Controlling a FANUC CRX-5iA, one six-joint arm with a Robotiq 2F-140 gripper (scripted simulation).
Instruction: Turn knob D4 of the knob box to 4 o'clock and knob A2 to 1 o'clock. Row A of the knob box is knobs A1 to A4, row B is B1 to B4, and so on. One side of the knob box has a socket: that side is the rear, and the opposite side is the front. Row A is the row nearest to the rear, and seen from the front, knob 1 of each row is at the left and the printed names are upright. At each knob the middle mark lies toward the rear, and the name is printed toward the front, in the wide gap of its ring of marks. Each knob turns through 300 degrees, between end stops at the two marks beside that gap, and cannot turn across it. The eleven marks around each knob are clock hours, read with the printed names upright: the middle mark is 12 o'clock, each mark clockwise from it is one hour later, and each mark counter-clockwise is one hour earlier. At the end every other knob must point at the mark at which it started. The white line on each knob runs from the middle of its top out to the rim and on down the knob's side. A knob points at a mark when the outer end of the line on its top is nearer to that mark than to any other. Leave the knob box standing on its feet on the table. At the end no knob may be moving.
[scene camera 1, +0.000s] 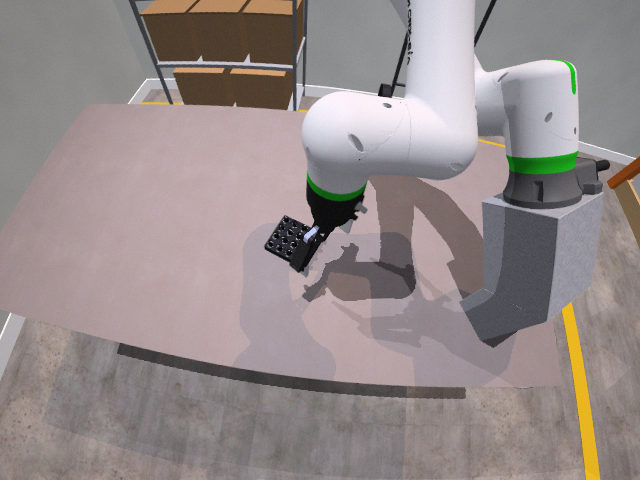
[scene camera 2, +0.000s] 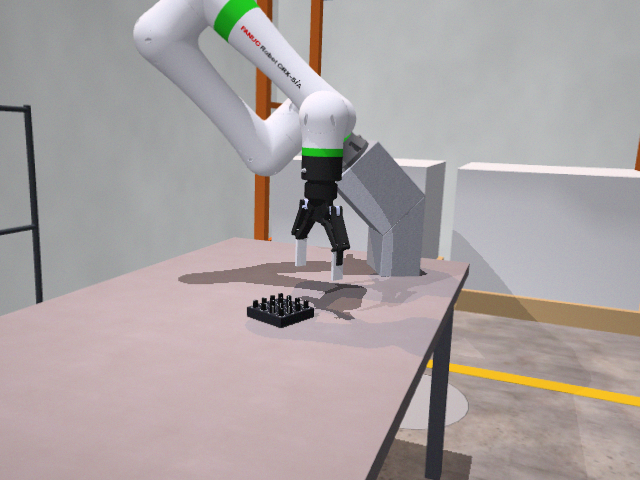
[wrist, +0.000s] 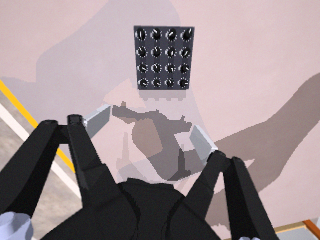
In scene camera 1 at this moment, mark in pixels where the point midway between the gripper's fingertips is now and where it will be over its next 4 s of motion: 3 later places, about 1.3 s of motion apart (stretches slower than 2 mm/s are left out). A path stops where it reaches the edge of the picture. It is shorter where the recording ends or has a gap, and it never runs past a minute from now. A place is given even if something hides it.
My gripper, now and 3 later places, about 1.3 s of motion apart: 324, 250; 309, 232; 295, 207; 294, 212
